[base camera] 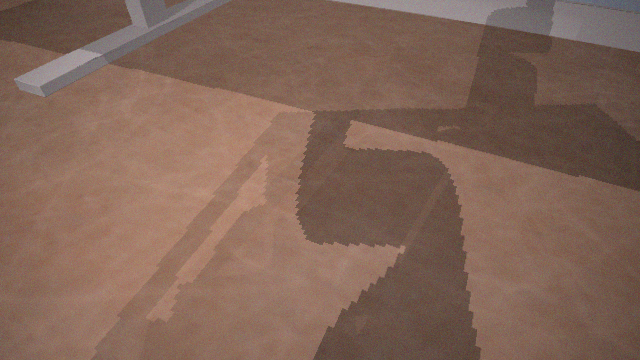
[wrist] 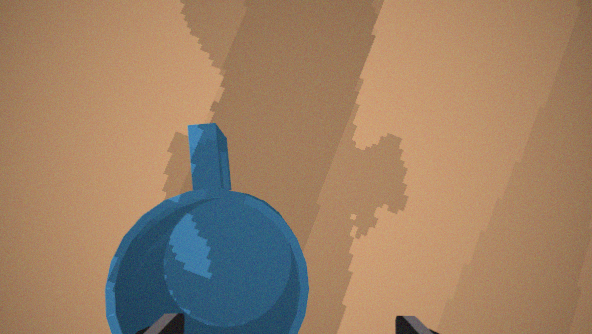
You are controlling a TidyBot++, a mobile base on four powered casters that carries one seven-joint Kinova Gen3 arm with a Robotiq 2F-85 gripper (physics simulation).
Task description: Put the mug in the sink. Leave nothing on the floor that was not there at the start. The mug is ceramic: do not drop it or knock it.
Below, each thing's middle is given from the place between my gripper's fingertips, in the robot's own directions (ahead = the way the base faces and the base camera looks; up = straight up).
The blue mug (wrist: pixel 210 253) lies 6 cm below my hand, 3 cm to the left of it and 3 cm ahead of it.
